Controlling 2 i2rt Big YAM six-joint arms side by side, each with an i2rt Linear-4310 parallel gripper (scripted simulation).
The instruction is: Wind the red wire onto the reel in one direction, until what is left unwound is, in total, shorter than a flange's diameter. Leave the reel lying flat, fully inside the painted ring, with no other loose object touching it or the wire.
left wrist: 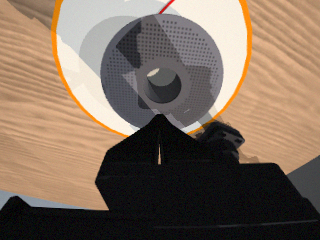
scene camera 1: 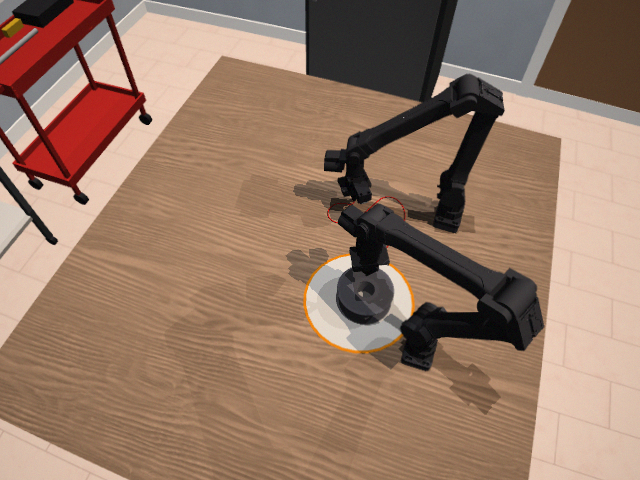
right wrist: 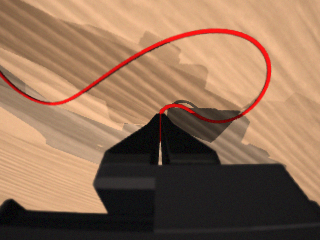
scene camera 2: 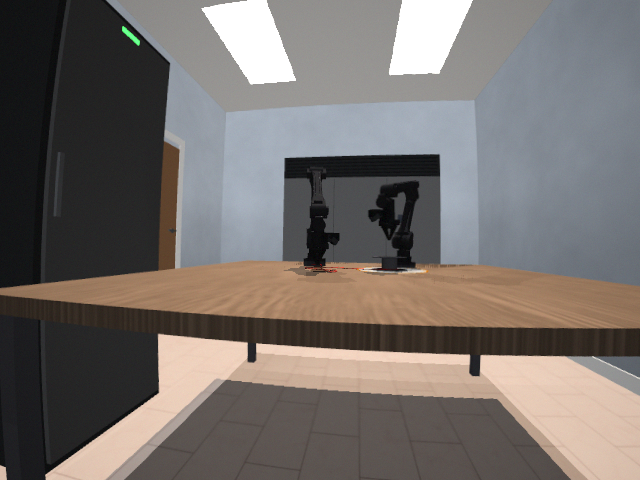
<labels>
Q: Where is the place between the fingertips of my left gripper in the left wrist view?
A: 159, 119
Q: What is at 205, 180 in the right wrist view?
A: My right gripper.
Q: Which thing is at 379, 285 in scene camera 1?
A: A dark grey reel.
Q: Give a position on a dark grey reel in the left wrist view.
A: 151, 42
</labels>
